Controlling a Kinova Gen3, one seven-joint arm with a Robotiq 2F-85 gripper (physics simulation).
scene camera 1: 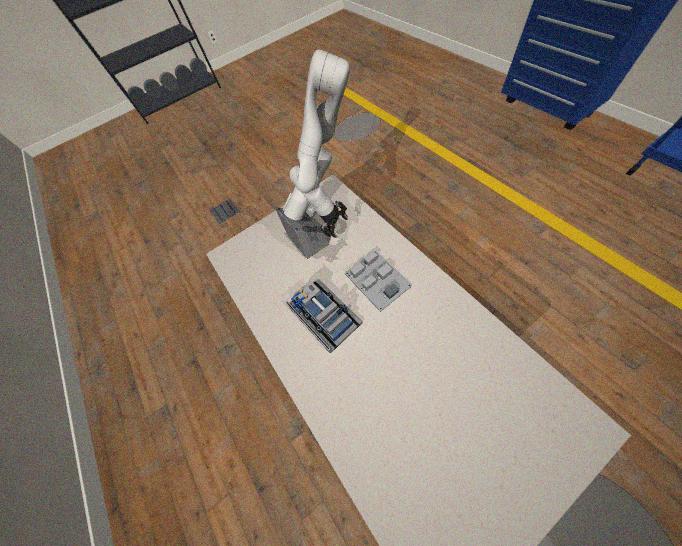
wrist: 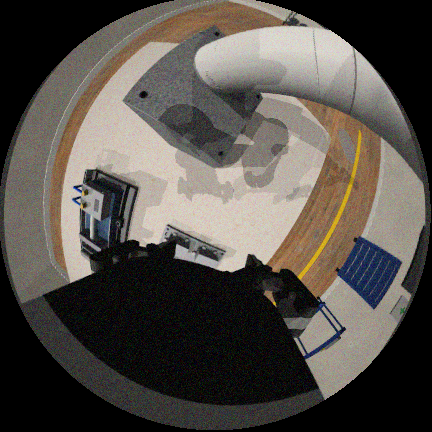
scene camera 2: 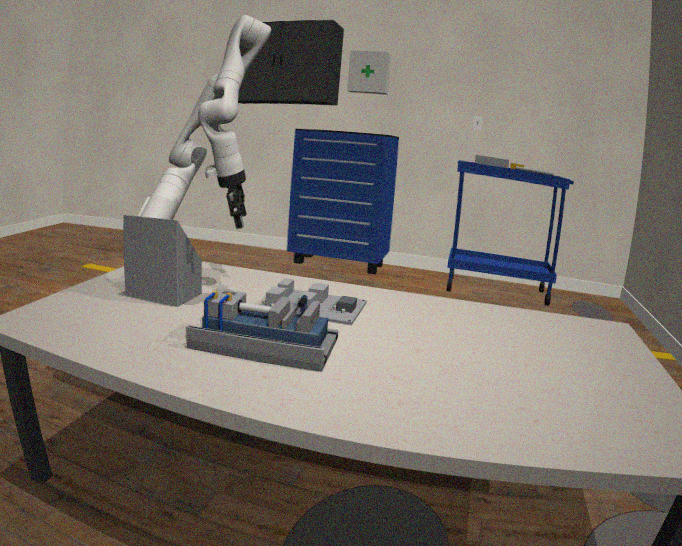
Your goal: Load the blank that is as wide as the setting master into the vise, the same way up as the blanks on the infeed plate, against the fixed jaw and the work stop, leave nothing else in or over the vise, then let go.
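Frame: origin at the arm's base, x ahead, y left, z up, level; centimetres.
Seen in the pictures: gripper, fingertip midpoint: (scene camera 1: pixel 341 227) (wrist: pixel 209 255) (scene camera 2: pixel 241 221); arm's base, link origin: (scene camera 1: pixel 292 215) (wrist: pixel 219 67) (scene camera 2: pixel 150 231).
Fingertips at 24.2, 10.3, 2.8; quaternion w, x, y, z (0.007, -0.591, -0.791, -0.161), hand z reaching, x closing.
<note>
Offsets run from my fingertips to a thing's top centre, as dx, dy, dz. "*": to the spot under its first point. Level surfaces: height alone.
My gripper (scene camera 1: pixel 339 222) (scene camera 2: pixel 238 224) (wrist: pixel 209 255) is open and empty, high above the table near the robot base, apart from the vise and the plate. The infeed plate @[+21.3, +0.8, -20.3] (scene camera 1: pixel 376 298) (scene camera 2: pixel 355 315) lies flat with several light grey blanks standing on it, among them a rear blank @[+11.9, +5.7, -16.7] (scene camera 1: pixel 371 257) and a blank beside it @[+21.5, +5.3, -16.7] (scene camera 1: pixel 385 269) (scene camera 2: pixel 318 291). The darker setting master @[+30.5, +0.5, -17.8] (scene camera 1: pixel 390 290) (scene camera 2: pixel 346 304) sits at the plate's end. The vise @[+17.4, -28.5, -11.2] (scene camera 1: pixel 341 329) (scene camera 2: pixel 267 331) (wrist: pixel 105 227) stands beside the plate. A small dark part @[* +24.7, -24.7, -11.8] (scene camera 2: pixel 302 303) shows by its jaws; whether a blank lies between them is unclear.
The grey robot base (scene camera 1: pixel 307 238) (scene camera 2: pixel 153 258) (wrist: pixel 175 95) stands at the table's end. Blue hoses @[* +6.7, -35.5, -13.2] (scene camera 2: pixel 207 312) rise at the vise's base-side end. A blue drawer cabinet (scene camera 2: pixel 344 193) and a blue cart (scene camera 2: pixel 500 263) stand beyond the table @[dz -21.1] (scene camera 2: pixel 432 386).
</note>
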